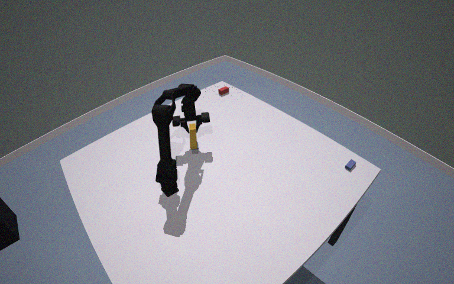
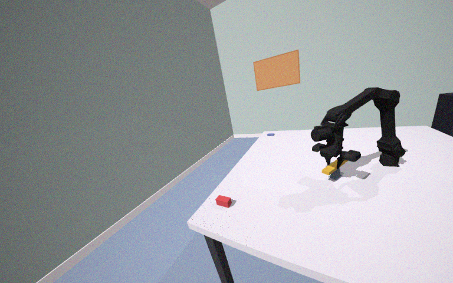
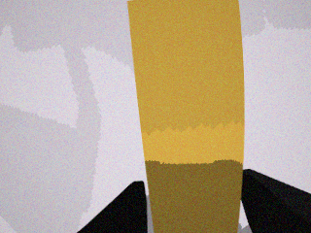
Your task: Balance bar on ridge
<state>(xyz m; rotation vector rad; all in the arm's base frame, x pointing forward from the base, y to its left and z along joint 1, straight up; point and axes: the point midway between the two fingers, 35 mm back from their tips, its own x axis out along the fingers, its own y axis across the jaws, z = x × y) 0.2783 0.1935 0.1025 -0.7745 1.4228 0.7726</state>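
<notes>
The yellow bar lies 20 mm behind my gripper tip and 20 mm to the right of it. Round my gripper tip: small red block 460 mm ahead, 310 mm to the left, 50 mm below; small blue block 460 mm ahead, 690 mm to the right, 60 mm below.
</notes>
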